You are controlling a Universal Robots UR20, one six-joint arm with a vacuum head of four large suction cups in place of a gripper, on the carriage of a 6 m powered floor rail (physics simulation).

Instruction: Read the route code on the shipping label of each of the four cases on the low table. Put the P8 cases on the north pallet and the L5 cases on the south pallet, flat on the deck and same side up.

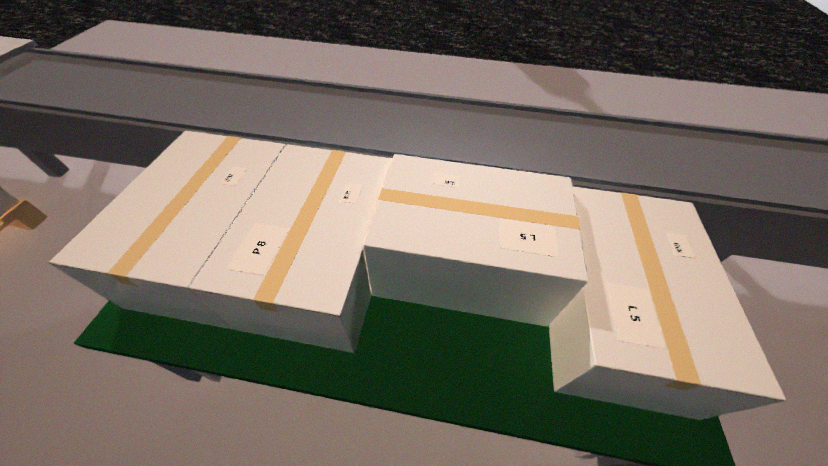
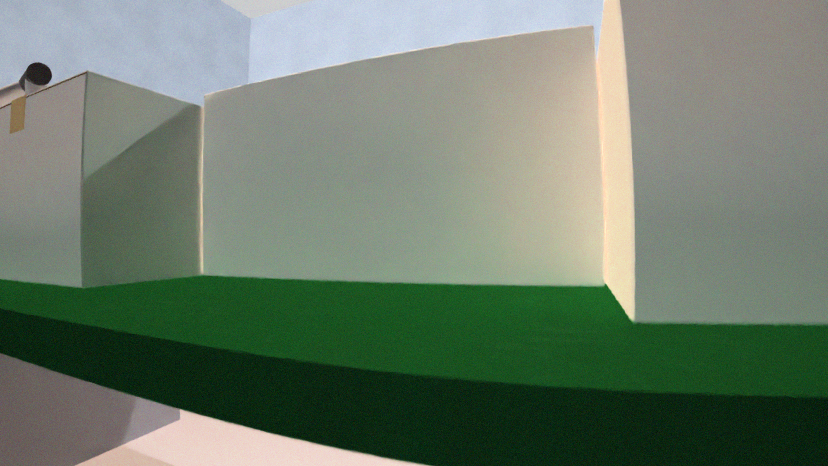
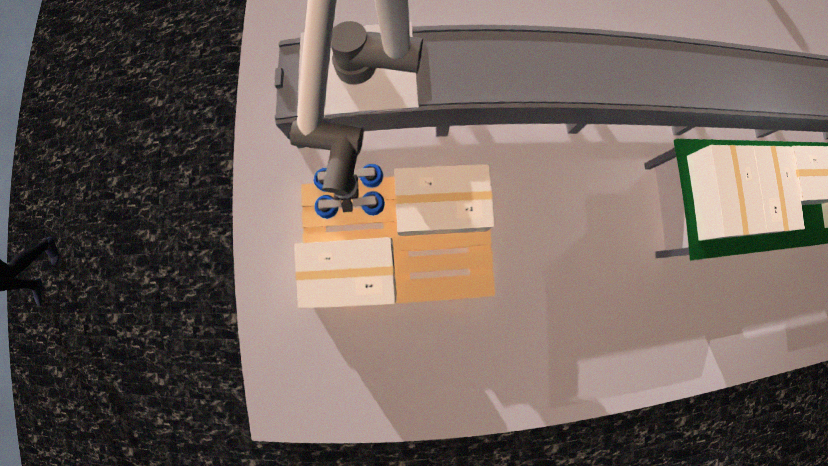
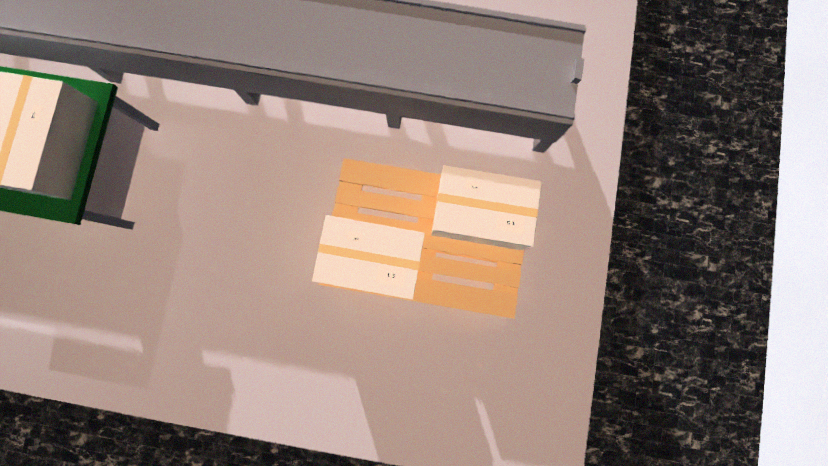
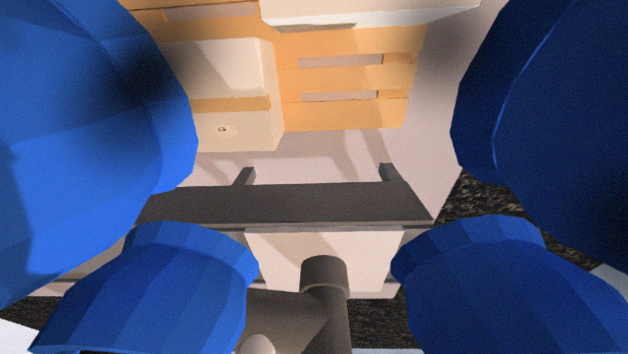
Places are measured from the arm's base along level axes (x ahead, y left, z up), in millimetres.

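Pixels of known places: hand, tool point: [image 5: 322,205]; arm's base, link origin: [image 5: 323,267].
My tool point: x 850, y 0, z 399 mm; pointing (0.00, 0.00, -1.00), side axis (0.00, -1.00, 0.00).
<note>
Ahead of a thing's pixels: the offset from my tool point to its middle. Level surfaces: height alone.
My gripper [image 3: 348,191] [image 5: 320,165] has no case on its four blue cups. It hangs over the uncovered back left quarter of the north pallet [image 3: 446,289] [image 5: 345,116]. On the low table @(dz -439 mm) [image 1: 451,347] [image 2: 405,329] lie four white cases: a leftmost one [image 1: 144,202] with a small label and no readable code, one beside it [image 1: 312,254] reading P8, a middle one [image 1: 434,231] [image 2: 399,173] reading L5, and a rightmost one [image 1: 718,347] [image 2: 724,173] reading L5. The south pallet [image 4: 469,303] holds two cases.
Two cases @(dz -700, dx -50, dy +467 mm) [image 3: 443,217] @(dz -679, dx +350, dy -133 mm) [image 3: 341,292] lie diagonally on the north pallet, their codes too small to read. The south pallet's cases [image 4: 362,277] [image 4: 480,228] also lie diagonally. The grey rail [image 1: 405,115] [image 3: 579,69] [image 4: 405,63] runs behind; the arm's white carriage [image 3: 399,95] is at its north end.
</note>
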